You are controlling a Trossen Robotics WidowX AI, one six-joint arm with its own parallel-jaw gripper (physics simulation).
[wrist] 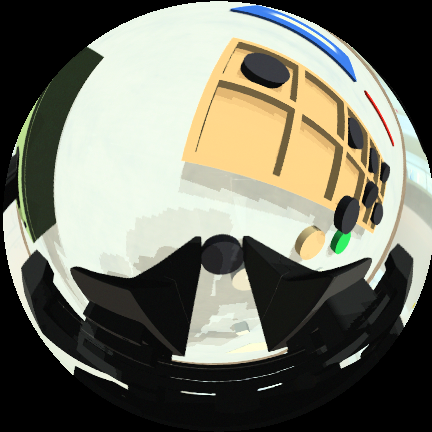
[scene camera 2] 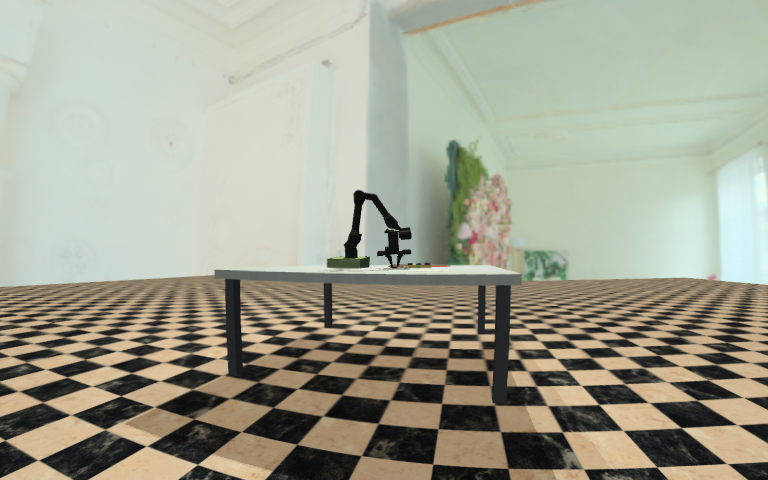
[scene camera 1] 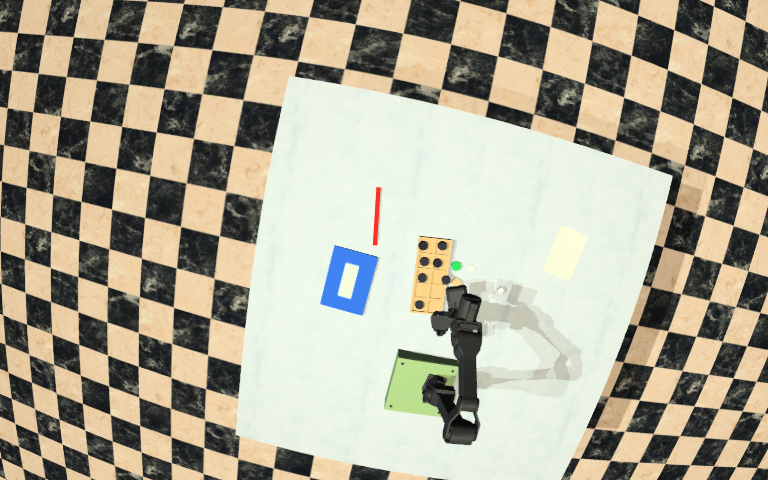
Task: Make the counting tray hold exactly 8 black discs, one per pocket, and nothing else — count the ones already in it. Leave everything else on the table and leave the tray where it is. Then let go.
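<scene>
The tan counting tray (scene camera 1: 429, 290) (wrist: 240, 120) has two rows of five pockets. Six black discs sit in pockets, among them one in the end pocket (scene camera 1: 419, 304) (wrist: 265, 70). Another black disc (scene camera 1: 445, 279) (wrist: 346, 215) is at the tray's long outer edge; whether it rests on the rim is unclear. My gripper (scene camera 2: 395, 266) (wrist: 221, 241) is shut on a black disc (wrist: 222, 261), low at the table beside the tray. In scene camera 1 the arm hides the fingertips and the held disc.
A tan disc (scene camera 1: 456, 281) (wrist: 310, 242) and a green disc (scene camera 1: 455, 265) (wrist: 340, 242) lie beside the tray. A pale disc (wrist: 242, 280) lies beyond the held disc. A white disc (scene camera 1: 471, 268), blue frame (scene camera 1: 329, 281), red bar (scene camera 1: 376, 216) and cream sheet (scene camera 1: 565, 253) are around.
</scene>
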